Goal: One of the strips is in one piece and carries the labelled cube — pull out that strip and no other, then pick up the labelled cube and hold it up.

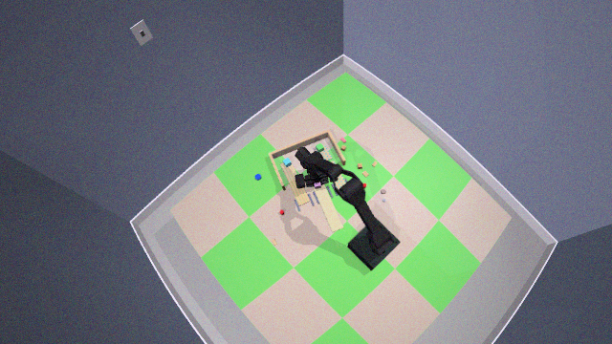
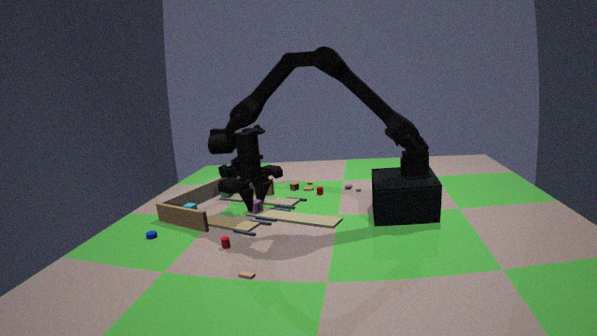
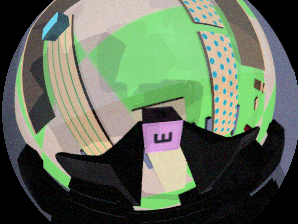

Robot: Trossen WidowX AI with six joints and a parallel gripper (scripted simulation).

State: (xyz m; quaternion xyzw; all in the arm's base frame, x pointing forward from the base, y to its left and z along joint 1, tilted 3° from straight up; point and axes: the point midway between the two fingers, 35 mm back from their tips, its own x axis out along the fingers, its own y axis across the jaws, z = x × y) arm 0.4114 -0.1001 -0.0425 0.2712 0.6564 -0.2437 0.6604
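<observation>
The strip is 10 cm behind my gripper tip, 5 cm to the left of it and 1 cm below it. The rest, counted from my gripper tip: blue cylinder: 26 cm ahead, 13 cm to the left, 1 cm below; then purple labelled cube: 1 cm above.
</observation>
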